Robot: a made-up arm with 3 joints. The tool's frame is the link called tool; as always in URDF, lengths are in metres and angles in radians. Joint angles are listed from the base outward. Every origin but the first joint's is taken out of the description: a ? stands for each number. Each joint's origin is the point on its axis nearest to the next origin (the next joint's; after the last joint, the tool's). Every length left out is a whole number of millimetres.
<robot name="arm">
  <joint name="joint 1" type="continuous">
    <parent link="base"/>
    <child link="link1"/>
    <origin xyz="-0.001 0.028 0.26" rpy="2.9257 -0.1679 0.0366"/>
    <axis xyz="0 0 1"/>
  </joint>
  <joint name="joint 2" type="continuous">
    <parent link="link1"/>
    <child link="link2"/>
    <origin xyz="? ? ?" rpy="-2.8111 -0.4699 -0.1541"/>
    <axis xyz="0 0 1"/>
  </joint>
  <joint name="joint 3" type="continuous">
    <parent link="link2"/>
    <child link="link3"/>
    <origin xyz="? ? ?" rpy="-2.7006 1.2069 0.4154"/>
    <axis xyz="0 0 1"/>
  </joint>
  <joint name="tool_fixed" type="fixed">
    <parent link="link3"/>
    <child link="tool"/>
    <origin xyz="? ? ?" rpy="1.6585 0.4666 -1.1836"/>
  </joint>
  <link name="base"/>
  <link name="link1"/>
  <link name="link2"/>
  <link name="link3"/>
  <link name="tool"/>
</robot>
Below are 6 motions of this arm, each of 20 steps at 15 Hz.
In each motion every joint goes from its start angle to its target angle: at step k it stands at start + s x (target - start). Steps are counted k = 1, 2, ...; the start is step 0. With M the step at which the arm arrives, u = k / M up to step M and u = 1 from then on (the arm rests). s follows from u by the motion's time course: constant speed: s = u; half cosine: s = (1 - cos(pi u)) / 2; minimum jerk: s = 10 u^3 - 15 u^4 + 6 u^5.
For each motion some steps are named. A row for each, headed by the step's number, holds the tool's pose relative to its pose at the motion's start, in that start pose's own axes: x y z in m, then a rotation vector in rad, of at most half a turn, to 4 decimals.
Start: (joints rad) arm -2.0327 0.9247 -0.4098
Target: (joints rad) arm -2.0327 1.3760 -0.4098
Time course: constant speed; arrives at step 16
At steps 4, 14, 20:
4: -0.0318 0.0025 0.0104 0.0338 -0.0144 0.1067
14: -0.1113 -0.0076 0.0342 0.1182 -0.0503 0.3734
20: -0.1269 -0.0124 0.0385 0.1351 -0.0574 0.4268

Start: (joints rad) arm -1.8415 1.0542 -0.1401
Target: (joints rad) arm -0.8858 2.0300 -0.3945
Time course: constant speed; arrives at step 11
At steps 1, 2, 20:
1: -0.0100 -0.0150 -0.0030 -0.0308 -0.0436 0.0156
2: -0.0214 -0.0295 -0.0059 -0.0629 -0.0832 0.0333
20: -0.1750 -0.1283 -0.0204 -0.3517 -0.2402 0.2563

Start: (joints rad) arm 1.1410 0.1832 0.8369
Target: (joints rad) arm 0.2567 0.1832 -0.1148
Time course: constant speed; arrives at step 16
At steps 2, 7, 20:
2: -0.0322 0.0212 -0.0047 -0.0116 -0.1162 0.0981
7: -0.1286 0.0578 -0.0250 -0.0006 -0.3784 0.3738
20: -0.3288 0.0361 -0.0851 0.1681 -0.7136 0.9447

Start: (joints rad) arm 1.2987 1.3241 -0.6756
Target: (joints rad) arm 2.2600 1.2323 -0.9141
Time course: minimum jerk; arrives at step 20
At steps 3, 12, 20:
3: 0.0024 -0.0041 -0.0026 -0.0212 -0.0065 -0.0131
12: 0.0445 -0.1234 -0.0321 -0.5686 -0.1780 -0.2899
20: 0.0511 -0.1841 -0.0216 -0.8498 -0.2627 -0.3900

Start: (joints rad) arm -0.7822 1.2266 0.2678
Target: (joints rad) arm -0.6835 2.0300 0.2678
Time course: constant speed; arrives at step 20
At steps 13, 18, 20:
13: -0.1135 -0.0291 -0.0504 -0.1529 -0.1961 0.3981
18: -0.1516 -0.0535 -0.0738 -0.2127 -0.2671 0.5529
20: -0.1655 -0.0651 -0.0834 -0.2366 -0.2947 0.6152

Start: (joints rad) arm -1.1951 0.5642 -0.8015
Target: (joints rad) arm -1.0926 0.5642 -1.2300
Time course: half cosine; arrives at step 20
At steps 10, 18, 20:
10: 0.0074 -0.0074 0.0266 0.0533 -0.2121 -0.0011
18: 0.0072 -0.0151 0.0513 0.1004 -0.4145 0.0073
20: 0.0070 -0.0155 0.0525 0.1027 -0.4249 0.0080

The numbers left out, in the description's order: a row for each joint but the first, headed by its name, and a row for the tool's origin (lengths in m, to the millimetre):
joint 2: -0.045 -0.213 0
joint 3: -0.243 0.018 0
tool: 0.068 -0.142 0

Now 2 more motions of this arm.
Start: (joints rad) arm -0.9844 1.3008 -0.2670
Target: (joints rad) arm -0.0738 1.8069 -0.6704
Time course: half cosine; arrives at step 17
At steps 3, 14, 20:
3: -0.0027 -0.0106 -0.0009 -0.0256 -0.0306 -0.0108
14: -0.0717 -0.0898 0.0102 -0.3344 -0.2778 -0.0531
20: -0.0798 -0.0924 0.0124 -0.3609 -0.2903 -0.0517

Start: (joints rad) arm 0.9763 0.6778 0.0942
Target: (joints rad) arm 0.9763 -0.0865 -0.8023
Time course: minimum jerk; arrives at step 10
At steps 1, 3, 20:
1: 0.0018 0.0000 0.0014 0.0042 -0.0046 -0.0055
3: 0.0342 -0.0033 0.0255 0.0734 -0.0913 -0.1069
20: 0.1673 -0.0884 0.1277 0.1911 -0.6492 -0.6734

